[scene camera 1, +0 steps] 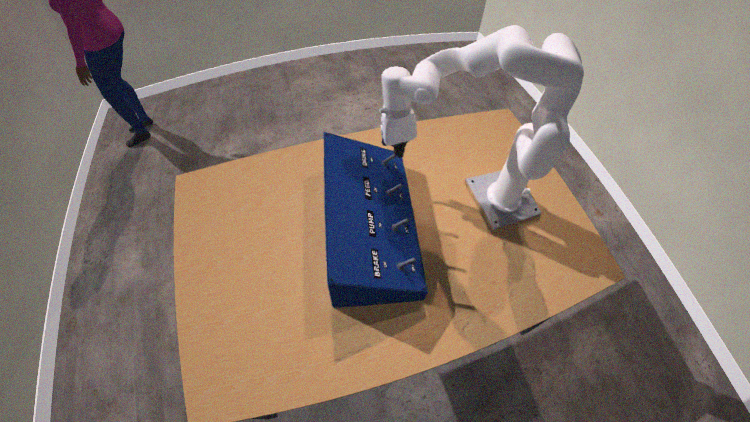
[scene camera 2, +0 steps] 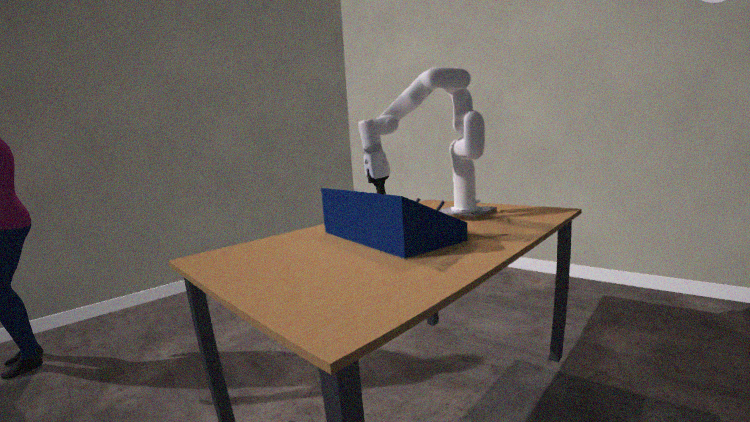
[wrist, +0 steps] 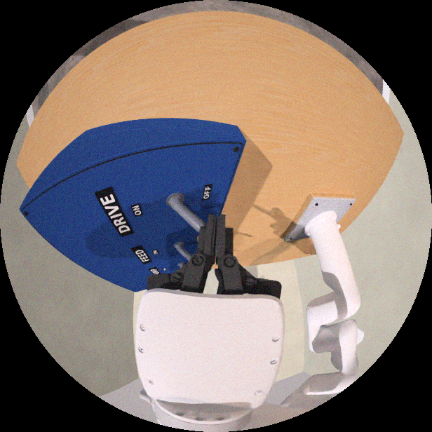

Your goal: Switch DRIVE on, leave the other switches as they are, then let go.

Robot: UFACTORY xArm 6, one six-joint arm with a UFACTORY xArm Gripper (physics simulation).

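Frame: origin at the arm's base, x right, y back, z down, level; metres.
Where they show: gripper, between the fingertips: (scene camera 1: 399, 154); arm's base, origin of its link: (scene camera 1: 503, 197) (scene camera 2: 465, 209).
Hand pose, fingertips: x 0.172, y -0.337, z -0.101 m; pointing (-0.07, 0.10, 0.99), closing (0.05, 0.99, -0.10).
Observation:
Each offset is from my fingertips to the centre of the thing. Level surfaces: height alone.
A blue sloped console {dx -0.164, dy -0.145, dz +0.060 m} (scene camera 1: 346, 220) (scene camera 2: 361, 220) (wrist: 150, 175) carries four switches. The DRIVE lever {dx +0.000, dy -0.030, dz +0.011 m} (scene camera 1: 389, 160) (wrist: 187, 212) leans toward its OFF label (wrist: 207, 192), away from its ON label (wrist: 136, 210). The FEED lever {dx -0.119, dy -0.049, dz +0.011 m} (scene camera 1: 394, 190) (wrist: 182, 251), PUMP lever {dx -0.237, dy -0.069, dz +0.011 m} (scene camera 1: 400, 226) and BRAKE lever {dx -0.356, dy -0.088, dz +0.011 m} (scene camera 1: 406, 264) lean the same way in scene view 1. My gripper (scene camera 1: 400, 154) (scene camera 2: 381, 192) (wrist: 216, 222) is shut and empty, at the OFF side of the DRIVE lever, close to its free end. Whether they touch is hard to tell; the left finger partly hides that end in the wrist view.
The console stands on a wooden table {dz +0.122 m} (scene camera 1: 236, 262) (scene camera 2: 293, 283) (wrist: 215, 65). The arm's base plate (scene camera 1: 485, 202) (wrist: 337, 204) is on the table, beyond the console's low edge. A person (scene camera 1: 107, 57) (scene camera 2: 13, 209) stands on the floor beside the table.

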